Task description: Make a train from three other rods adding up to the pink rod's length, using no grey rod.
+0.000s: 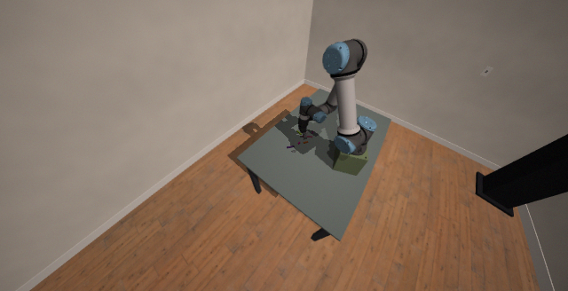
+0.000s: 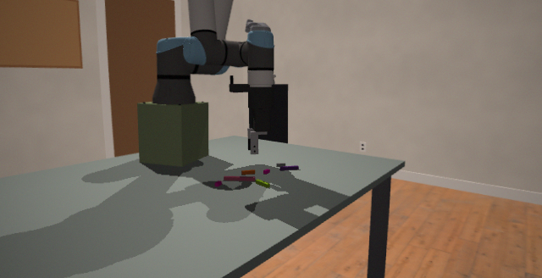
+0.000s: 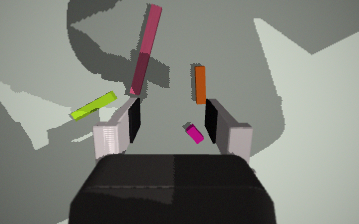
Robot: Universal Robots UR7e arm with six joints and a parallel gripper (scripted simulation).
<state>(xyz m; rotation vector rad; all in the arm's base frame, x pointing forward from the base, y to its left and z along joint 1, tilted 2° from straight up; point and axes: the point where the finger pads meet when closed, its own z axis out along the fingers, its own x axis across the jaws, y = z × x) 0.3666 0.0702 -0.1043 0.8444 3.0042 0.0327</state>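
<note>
Now: hand 90 mm above the orange rod, 30 mm past it and 10 mm to the right of it. Also, from my hand: pink rod: 90 mm below, 50 mm to the right; lime rod: 90 mm below, 80 mm ahead, 30 mm to the right; purple rod: 130 mm to the left, 90 mm below, 20 mm ahead.
</note>
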